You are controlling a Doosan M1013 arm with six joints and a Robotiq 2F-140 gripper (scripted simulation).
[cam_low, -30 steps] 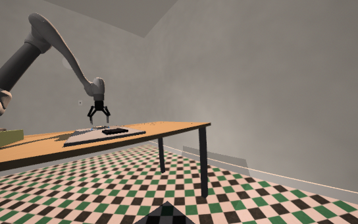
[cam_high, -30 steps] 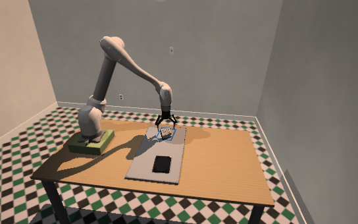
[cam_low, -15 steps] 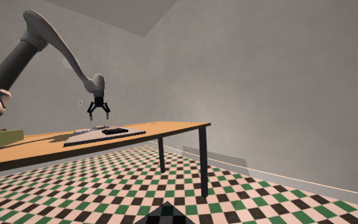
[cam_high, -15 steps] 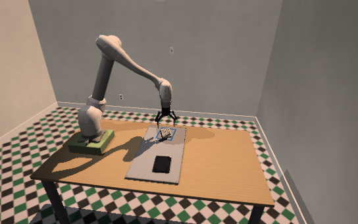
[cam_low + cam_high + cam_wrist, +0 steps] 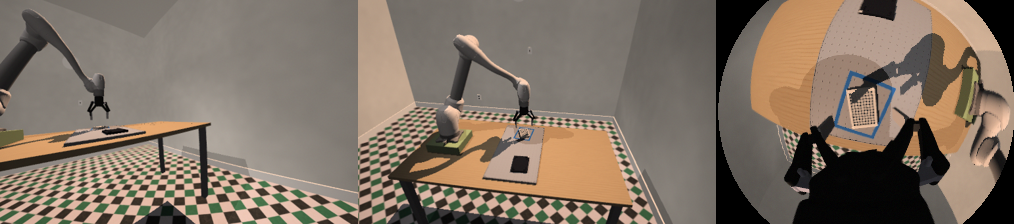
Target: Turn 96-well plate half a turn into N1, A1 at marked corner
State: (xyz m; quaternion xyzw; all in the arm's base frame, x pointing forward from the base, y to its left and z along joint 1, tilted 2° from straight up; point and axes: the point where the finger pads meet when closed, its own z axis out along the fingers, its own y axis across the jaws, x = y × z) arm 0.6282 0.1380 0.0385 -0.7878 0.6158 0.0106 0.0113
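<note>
My gripper is now 8 cm above the white 96-well plate. Round my hand: black plate nest N1: 41 cm to the right, 8 cm below, 1 cm behind.
</note>
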